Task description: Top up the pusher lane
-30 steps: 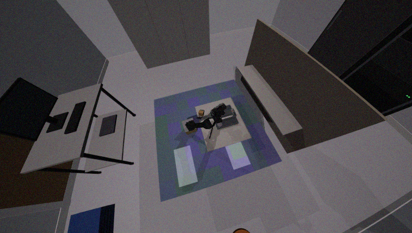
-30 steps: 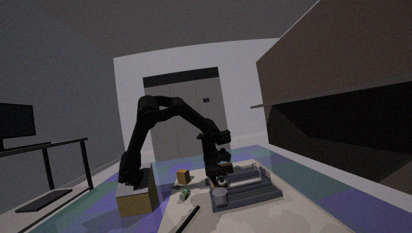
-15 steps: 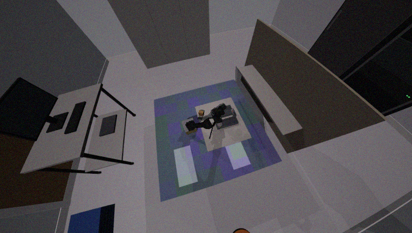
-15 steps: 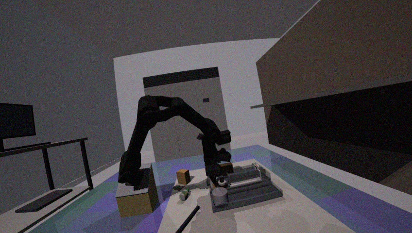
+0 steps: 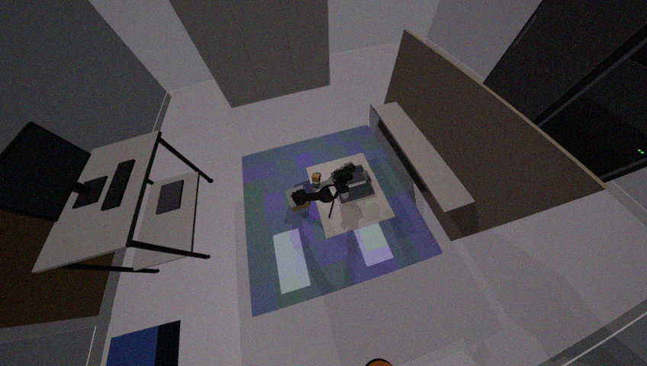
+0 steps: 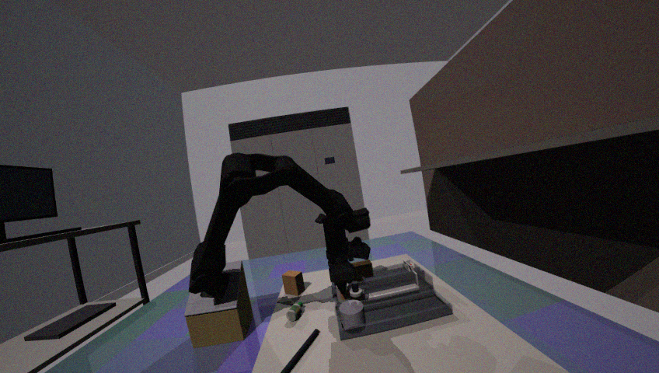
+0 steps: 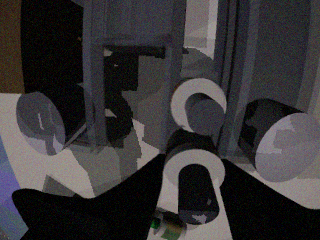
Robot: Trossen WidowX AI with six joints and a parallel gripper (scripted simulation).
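Now: gripper tip 140 mm short of the dark grey lane rack, 40 mm above it and 30 mm to the right of it. Also, from my gripper tip: brown box: 170 mm behind, 140 mm to the left, 20 mm below; black rod: 140 mm to the right, 110 mm behind, 50 mm below.
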